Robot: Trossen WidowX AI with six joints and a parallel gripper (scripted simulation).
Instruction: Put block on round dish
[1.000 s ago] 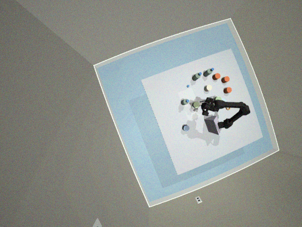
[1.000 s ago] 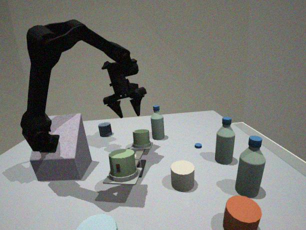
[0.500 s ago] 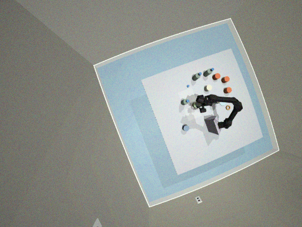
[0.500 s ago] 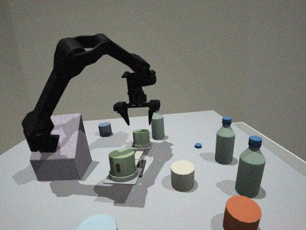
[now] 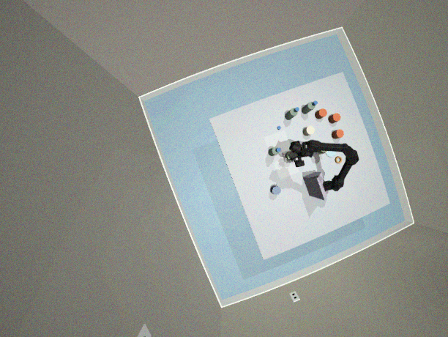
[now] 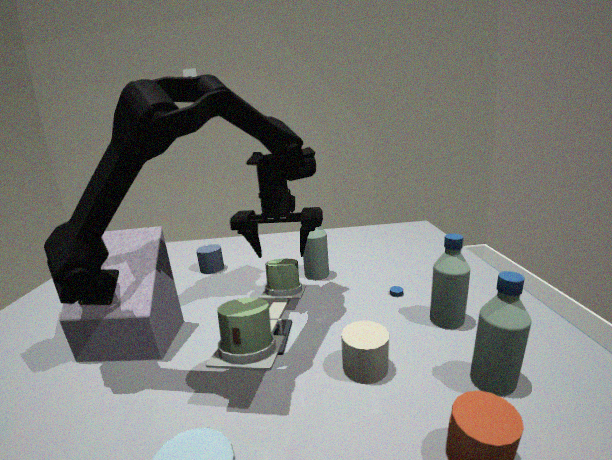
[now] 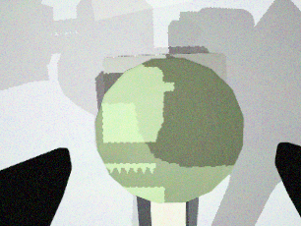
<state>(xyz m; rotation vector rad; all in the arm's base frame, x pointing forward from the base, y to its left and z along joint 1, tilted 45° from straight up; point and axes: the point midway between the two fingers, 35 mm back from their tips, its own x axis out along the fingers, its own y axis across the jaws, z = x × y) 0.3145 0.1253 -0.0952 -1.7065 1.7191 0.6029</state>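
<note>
Right now the grey block is 6 cm below my gripper tip. The rest, counted from my gripper tip: cream cylinder 22 cm to the right, 13 cm ahead, 7 cm below; blue cap 25 cm ahead, 10 cm below, 1 cm to the right; grey balance 14 cm to the right, 7 cm below, 1 cm behind.
</note>
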